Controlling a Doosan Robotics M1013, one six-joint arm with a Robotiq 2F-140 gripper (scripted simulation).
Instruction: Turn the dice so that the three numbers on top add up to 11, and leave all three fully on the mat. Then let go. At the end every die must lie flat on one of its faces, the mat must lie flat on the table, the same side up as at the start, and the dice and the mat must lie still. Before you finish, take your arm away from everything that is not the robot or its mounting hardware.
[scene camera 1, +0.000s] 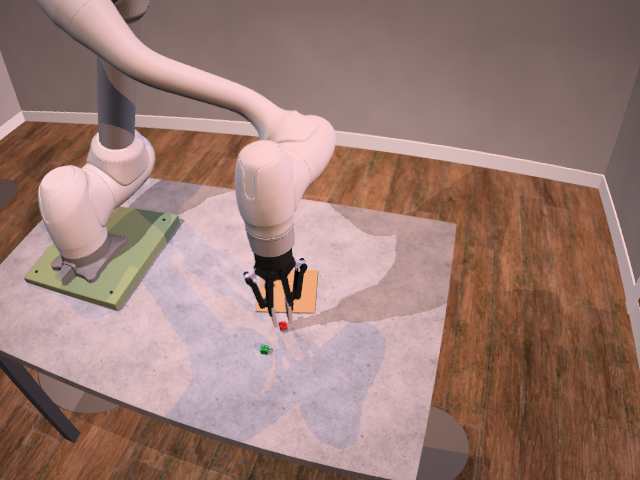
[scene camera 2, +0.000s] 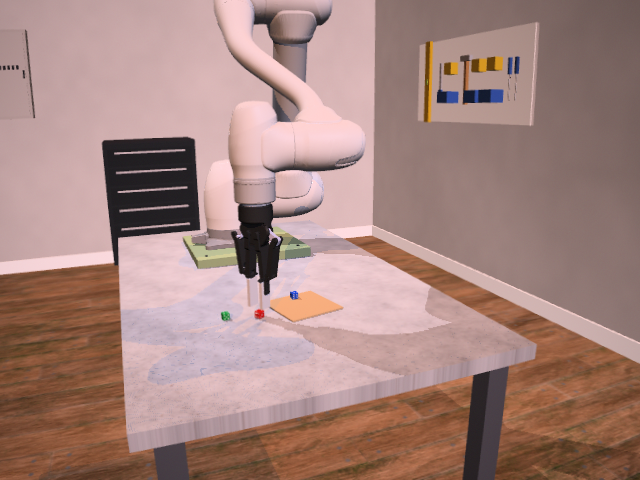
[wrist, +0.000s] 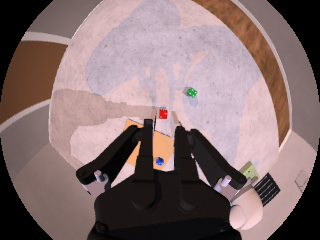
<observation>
In view: my gripper (scene camera 2: 259, 306) and an orange mat (scene camera 2: 309, 304).
The orange mat shows as well in scene camera 1 (scene camera 1: 306, 305) and in the wrist view (wrist: 163, 147). My gripper shows as well in scene camera 1 (scene camera 1: 282, 321) and in the wrist view (wrist: 163, 116).
</observation>
